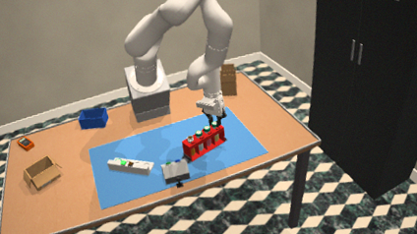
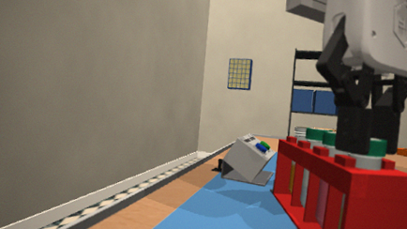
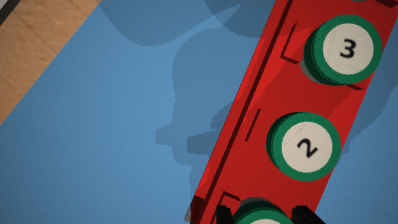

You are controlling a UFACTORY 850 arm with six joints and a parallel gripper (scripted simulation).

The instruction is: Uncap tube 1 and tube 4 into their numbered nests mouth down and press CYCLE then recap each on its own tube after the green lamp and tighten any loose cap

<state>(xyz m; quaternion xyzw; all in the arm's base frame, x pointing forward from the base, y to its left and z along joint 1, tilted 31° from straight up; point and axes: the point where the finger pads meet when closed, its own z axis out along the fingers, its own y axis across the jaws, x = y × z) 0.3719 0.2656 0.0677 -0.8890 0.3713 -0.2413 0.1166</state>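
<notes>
Right now my hand is 1 cm above the green cap. Round my hand: green ready key 28 cm to the right, 14 cm ahead, 6 cm below; then key housing 25 cm to the right, 16 cm ahead, 8 cm below; then blue cycle key 23 cm to the right, 14 cm ahead, 6 cm below.
</notes>
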